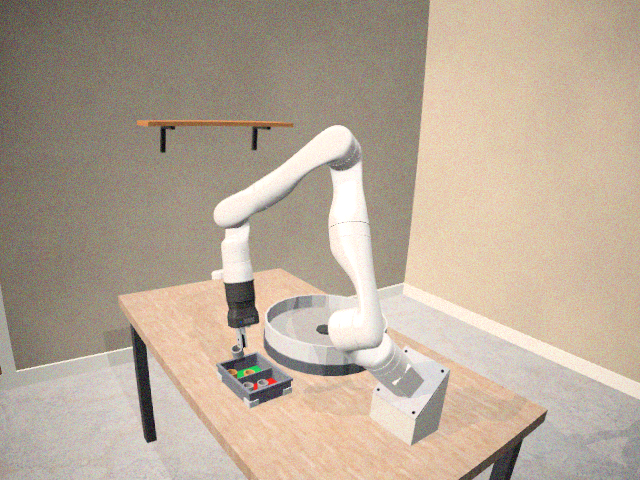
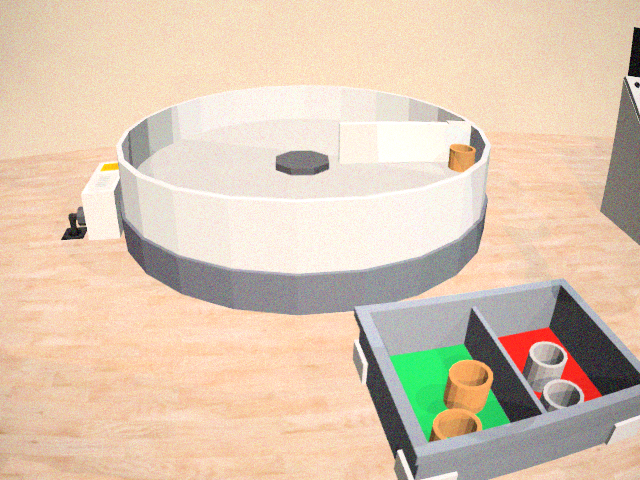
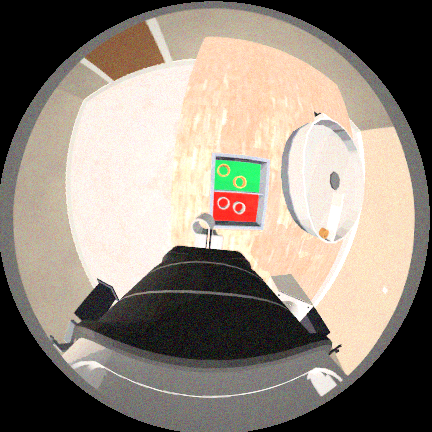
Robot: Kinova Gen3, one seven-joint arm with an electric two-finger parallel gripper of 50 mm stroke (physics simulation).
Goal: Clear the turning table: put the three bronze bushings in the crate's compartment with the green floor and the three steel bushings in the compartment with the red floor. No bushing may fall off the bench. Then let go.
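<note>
My gripper [image 1: 241, 344] [image 3: 208, 235] is shut on a grey steel bushing [image 1: 237, 354] [image 3: 196, 223]. It holds the bushing above the level of the crate [image 1: 269, 395] [image 2: 516, 440] [image 3: 266, 200]; its exact position over the crate cannot be told. Two bronze bushings, one farther back [image 2: 465, 401] and one by the front wall [image 2: 439, 431], stand on the green floor [image 2: 421, 379]. Two steel bushings, one farther back [image 2: 541, 373] and one nearer [image 2: 560, 405], stand on the red floor [image 2: 527, 341]. A third bronze bushing [image 2: 460, 159] [image 3: 324, 233] stands on the turning table [image 1: 310, 345] [image 2: 299, 235].
A white barrier [image 2: 398, 143] reaches across part of the turning table beside the bronze bushing. A dark hub [image 2: 301, 163] [image 3: 335, 180] sits at its middle. A divider [image 2: 504, 366] separates the crate's compartments. A white box [image 2: 103, 206] stands at the turning table's side. The bench [image 1: 180, 330] carries the arm's base [image 1: 408, 413].
</note>
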